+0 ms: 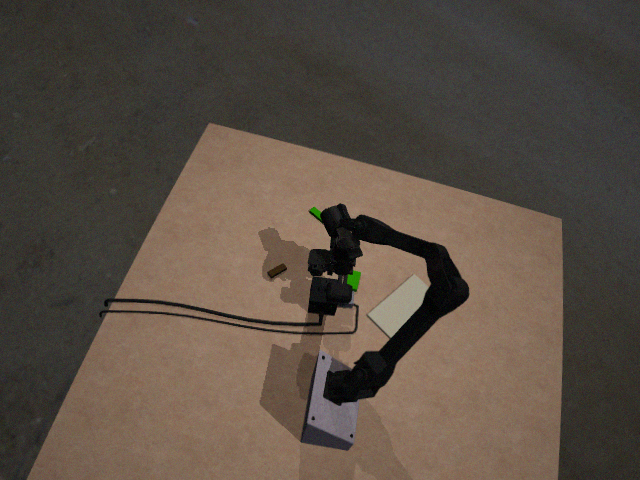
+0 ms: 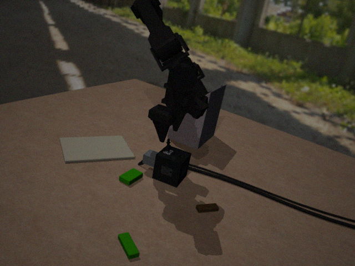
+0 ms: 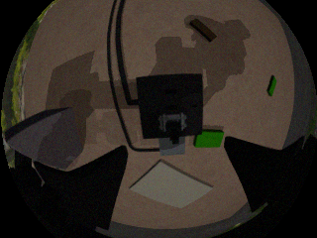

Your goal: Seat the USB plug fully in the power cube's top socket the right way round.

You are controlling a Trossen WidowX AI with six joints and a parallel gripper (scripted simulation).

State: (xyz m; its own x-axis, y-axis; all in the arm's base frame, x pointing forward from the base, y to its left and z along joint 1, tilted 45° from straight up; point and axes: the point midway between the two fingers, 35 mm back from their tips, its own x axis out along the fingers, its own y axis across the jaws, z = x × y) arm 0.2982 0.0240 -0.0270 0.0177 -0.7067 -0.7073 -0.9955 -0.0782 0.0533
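The dark USB plug lies 3 cm below my gripper tip. The rest, counted from my gripper tip: brown block 7 cm ahead, 17 cm to the left, 12 cm below; pale flat card 2 cm ahead, 23 cm to the right, 12 cm below; USB socket 1 cm to the left, 5 cm below.
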